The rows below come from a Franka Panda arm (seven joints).
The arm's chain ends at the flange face. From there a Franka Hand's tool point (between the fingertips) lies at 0.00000 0.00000 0.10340 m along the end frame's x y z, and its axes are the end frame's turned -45 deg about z.
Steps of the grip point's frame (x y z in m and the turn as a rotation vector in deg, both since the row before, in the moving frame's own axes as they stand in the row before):
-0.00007 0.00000 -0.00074 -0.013 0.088 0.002
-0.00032 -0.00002 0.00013 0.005 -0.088 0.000
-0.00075 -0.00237 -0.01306 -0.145 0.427 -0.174
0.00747 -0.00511 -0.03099 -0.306 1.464 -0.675
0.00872 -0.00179 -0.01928 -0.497 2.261 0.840
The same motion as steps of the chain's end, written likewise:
-0.00018 0.00015 -0.00074 0.053 0.071 0.002
-0.00012 0.00011 0.00013 -0.059 -0.066 0.000
-0.00294 -0.00078 -0.01306 0.199 0.404 -0.174
-0.00058 -0.00740 -0.03095 0.819 1.252 -0.675
0.00137 -0.00521 -0.01920 1.247 1.950 0.840

